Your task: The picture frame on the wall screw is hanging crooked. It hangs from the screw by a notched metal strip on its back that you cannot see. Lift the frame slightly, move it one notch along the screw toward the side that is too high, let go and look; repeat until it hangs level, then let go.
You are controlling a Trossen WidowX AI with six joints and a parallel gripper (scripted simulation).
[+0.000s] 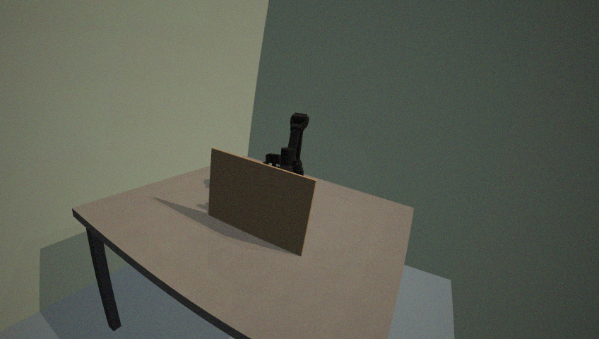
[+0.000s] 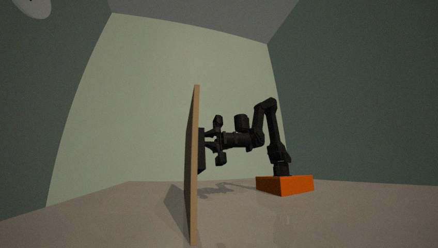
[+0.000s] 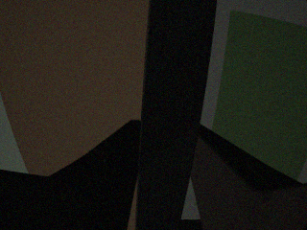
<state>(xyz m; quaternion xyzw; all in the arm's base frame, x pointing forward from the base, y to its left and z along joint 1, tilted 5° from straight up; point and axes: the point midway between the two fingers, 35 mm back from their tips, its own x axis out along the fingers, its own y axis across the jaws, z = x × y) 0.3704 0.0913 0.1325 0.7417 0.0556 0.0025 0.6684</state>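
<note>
The picture frame is 50 mm below my gripper tip and 10 mm to the left of it. Also, from my gripper tip: wall board (70 mm below, 20 mm ahead, 10 mm to the right).
</note>
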